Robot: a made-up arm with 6 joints. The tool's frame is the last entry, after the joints.
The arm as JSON. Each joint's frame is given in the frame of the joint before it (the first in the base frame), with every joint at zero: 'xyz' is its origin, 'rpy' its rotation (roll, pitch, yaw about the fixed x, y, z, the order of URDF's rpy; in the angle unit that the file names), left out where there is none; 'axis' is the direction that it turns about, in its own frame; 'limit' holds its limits. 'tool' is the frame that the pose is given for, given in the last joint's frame.
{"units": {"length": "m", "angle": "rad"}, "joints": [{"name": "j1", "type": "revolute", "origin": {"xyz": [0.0, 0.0, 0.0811]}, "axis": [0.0, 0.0, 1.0], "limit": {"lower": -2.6, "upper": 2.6}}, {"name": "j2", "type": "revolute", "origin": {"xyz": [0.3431, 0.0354, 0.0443]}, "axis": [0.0, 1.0, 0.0], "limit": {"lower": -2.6, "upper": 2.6}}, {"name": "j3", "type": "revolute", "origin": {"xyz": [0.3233, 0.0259, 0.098]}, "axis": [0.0, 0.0, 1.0], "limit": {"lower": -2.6, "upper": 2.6}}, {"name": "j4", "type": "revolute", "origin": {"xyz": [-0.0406, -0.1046, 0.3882]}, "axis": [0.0, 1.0, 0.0], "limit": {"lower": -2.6, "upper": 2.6}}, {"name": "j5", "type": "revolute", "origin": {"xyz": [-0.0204, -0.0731, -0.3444]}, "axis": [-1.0, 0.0, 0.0], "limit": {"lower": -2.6, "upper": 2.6}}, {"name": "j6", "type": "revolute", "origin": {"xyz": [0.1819, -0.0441, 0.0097]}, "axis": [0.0, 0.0, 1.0], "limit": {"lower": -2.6, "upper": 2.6}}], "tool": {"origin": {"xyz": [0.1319, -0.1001, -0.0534]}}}
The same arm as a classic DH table. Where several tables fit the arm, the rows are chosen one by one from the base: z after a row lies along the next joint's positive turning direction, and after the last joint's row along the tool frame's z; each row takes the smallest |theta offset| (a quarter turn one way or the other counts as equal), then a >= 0, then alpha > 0; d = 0 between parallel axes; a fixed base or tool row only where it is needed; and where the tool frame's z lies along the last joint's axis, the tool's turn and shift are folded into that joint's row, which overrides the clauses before.
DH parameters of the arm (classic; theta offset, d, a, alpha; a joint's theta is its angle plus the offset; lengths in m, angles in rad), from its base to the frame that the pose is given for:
j1: 0 0.1254 0.3431 -1.5708
j2: 0 0.0613 0.3233 1.5708
j3: 0 0.4862 -0.0406 -1.5708
j4: 1.5708 -0.1777 0.3444 -1.5708
j5: 1.5708 -0.1615 0.0441 -1.5708
j6: 0.9216 0 0.1656 0
tool (fixed): 0.6492 -0.0437 0 0
Joint limits (rad, base to tool): -2.6..2.6 -2.6..2.6 -2.6..2.6 -2.6..2.6 -2.6..2.6 -2.6..2.6

